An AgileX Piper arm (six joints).
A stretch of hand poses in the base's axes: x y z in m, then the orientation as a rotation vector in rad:
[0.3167, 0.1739, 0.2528, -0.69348, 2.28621, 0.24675]
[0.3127, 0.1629, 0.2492, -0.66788, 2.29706, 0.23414]
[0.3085, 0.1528, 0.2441, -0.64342, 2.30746, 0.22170]
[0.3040, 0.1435, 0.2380, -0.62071, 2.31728, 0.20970]
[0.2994, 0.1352, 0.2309, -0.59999, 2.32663, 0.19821]
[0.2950, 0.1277, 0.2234, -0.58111, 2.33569, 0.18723]
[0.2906, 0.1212, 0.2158, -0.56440, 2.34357, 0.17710]
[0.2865, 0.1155, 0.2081, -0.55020, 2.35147, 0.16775]
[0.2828, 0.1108, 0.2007, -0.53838, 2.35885, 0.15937]
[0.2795, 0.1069, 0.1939, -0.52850, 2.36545, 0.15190]
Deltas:
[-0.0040, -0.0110, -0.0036, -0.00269, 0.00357, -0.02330]
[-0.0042, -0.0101, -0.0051, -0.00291, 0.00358, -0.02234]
[-0.0045, -0.0093, -0.0061, -0.00311, 0.00359, -0.02085]
[-0.0046, -0.0083, -0.0071, -0.00335, 0.00370, -0.01918]
[-0.0044, -0.0075, -0.0075, -0.00356, 0.00393, -0.01765]
[-0.0044, -0.0065, -0.0076, -0.00344, 0.00338, -0.01569]
[-0.0041, -0.0057, -0.0077, -0.00371, 0.00396, -0.01365]
[-0.0037, -0.0047, -0.0074, -0.00369, 0.00402, -0.01159]
[-0.0033, -0.0039, -0.0068, -0.00350, 0.00373, -0.00985]

